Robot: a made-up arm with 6 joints.
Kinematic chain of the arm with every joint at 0, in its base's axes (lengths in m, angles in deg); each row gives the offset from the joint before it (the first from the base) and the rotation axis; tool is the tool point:
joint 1: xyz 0 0 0.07 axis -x
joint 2: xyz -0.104 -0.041 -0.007 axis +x
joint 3: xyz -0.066 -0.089 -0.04 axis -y
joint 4: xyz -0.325 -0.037 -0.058 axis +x
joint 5: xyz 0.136 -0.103 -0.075 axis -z
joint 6: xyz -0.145 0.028 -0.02 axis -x
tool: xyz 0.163 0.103 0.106
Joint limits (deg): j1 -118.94..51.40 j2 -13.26..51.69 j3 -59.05..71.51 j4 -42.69..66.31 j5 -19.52..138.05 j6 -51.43..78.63
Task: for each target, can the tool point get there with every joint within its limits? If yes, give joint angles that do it. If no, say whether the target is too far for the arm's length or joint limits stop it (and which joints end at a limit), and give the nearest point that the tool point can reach.
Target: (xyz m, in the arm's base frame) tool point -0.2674 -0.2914 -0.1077
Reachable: yes | joints 19.32 19.93 26.72 35.27 84.78 -40.80
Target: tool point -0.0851 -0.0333 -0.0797
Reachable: yes | joints 10.36 38.21 59.29 49.88 51.82 43.78
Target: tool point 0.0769 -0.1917 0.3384
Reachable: no: joint limits stop it (at a limit: joint 1, joint 2, joint 3) | nearest point 0.0180 -0.2578 0.2783 | short by 0.107 m
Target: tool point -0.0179 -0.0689 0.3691
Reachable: no: joint limits stop it (at a limit: joint 1, joint 2, joint 3, joint 4) | nearest point -0.1469 -0.0726 0.3774 | short by 0.129 m
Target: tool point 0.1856 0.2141 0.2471
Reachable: no: joint limits stop it (at a limit: joint 1, joint 3, joint 5, joint 6) | nearest point 0.1258 0.2122 0.2449 | short by 0.060 m
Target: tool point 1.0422 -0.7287 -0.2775
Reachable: no: too far | nearest point 0.1130 -0.3246 -0.0848 | short by 1.031 m
